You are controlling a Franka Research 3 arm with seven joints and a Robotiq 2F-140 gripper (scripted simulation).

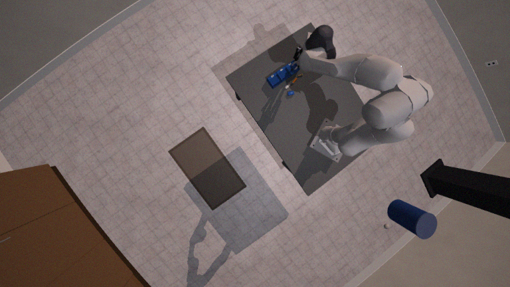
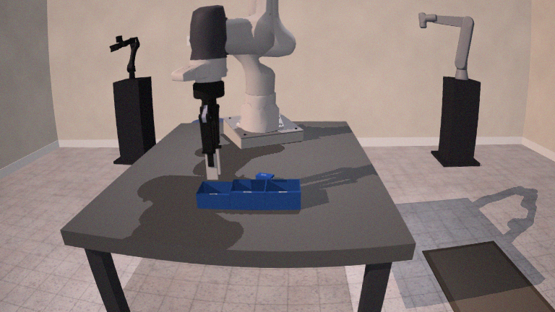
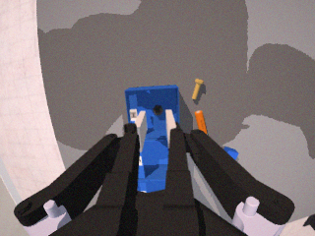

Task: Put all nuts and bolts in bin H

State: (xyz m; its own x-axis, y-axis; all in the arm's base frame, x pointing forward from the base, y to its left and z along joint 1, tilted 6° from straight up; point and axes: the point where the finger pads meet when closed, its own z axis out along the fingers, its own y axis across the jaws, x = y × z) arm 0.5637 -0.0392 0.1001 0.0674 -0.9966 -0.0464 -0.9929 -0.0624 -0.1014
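Right now my hand is 90 mm above the yellow bolt, 70 mm past it and 40 mm to the left of it. From my hand the other things lie so: orange stick-like thing 90 mm below, 80 mm behind, 30 mm to the left; dark round piece 90 mm below; blue bin 80 mm to the left, 80 mm below.
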